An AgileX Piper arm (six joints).
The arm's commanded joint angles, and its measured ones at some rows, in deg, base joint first. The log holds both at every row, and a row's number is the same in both.
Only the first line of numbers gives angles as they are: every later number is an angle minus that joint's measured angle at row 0.
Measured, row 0: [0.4, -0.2, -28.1, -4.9, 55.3, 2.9]
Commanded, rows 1 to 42: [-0.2, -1.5, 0.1, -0.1, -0.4, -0.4]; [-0.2, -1.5, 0.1, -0.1, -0.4, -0.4]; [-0.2, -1.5, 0.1, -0.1, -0.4, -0.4]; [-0.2, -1.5, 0.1, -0.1, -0.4, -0.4]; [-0.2, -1.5, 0.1, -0.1, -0.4, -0.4]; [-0.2, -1.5, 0.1, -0.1, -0.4, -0.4]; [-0.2, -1.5, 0.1, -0.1, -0.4, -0.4]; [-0.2, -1.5, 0.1, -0.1, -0.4, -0.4]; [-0.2, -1.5, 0.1, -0.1, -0.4, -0.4]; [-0.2, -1.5, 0.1, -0.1, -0.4, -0.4]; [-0.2, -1.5, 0.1, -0.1, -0.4, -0.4]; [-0.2, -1.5, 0.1, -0.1, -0.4, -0.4]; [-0.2, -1.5, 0.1, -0.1, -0.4, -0.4]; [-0.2, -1.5, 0.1, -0.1, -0.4, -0.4]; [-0.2, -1.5, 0.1, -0.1, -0.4, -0.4]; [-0.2, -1.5, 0.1, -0.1, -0.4, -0.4]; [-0.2, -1.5, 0.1, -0.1, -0.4, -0.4]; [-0.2, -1.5, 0.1, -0.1, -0.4, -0.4]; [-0.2, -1.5, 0.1, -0.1, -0.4, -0.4]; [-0.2, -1.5, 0.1, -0.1, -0.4, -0.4]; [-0.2, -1.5, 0.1, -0.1, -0.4, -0.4]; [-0.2, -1.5, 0.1, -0.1, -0.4, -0.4]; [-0.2, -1.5, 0.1, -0.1, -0.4, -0.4]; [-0.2, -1.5, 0.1, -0.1, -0.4, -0.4]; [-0.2, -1.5, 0.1, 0.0, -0.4, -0.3]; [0.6, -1.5, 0.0, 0.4, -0.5, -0.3]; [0.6, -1.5, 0.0, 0.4, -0.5, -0.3]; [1.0, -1.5, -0.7, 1.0, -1.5, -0.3]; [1.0, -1.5, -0.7, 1.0, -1.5, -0.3]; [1.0, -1.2, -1.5, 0.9, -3.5, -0.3]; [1.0, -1.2, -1.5, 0.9, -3.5, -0.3]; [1.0, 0.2, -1.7, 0.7, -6.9, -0.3]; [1.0, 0.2, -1.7, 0.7, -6.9, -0.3]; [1.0, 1.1, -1.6, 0.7, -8.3, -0.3]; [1.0, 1.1, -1.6, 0.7, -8.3, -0.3]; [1.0, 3.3, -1.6, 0.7, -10.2, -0.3]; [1.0, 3.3, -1.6, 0.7, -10.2, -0.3]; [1.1, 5.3, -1.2, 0.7, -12.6, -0.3]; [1.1, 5.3, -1.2, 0.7, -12.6, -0.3]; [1.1, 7.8, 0.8, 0.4, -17.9, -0.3]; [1.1, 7.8, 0.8, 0.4, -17.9, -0.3]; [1.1, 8.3, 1.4, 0.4, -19.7, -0.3]
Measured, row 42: [0.9, 6.9, -0.1, 0.5, -14.4, 0.0]
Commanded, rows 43 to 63: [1.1, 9.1, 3.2, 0.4, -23.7, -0.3]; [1.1, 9.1, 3.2, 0.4, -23.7, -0.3]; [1.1, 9.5, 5.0, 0.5, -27.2, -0.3]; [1.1, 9.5, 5.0, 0.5, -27.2, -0.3]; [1.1, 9.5, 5.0, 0.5, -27.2, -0.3]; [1.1, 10.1, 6.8, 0.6, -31.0, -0.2]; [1.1, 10.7, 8.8, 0.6, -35.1, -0.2]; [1.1, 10.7, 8.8, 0.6, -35.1, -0.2]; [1.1, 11.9, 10.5, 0.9, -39.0, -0.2]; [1.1, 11.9, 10.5, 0.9, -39.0, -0.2]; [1.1, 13.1, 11.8, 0.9, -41.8, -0.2]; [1.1, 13.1, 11.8, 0.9, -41.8, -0.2]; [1.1, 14.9, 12.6, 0.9, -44.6, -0.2]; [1.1, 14.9, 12.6, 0.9, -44.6, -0.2]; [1.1, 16.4, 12.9, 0.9, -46.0, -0.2]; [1.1, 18.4, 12.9, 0.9, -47.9, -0.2]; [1.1, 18.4, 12.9, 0.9, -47.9, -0.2]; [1.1, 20.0, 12.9, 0.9, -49.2, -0.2]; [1.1, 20.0, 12.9, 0.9, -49.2, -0.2]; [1.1, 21.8, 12.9, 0.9, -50.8, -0.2]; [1.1, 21.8, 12.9, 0.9, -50.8, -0.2]
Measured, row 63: [0.9, 19.9, 12.8, 0.8, -48.1, 0.0]
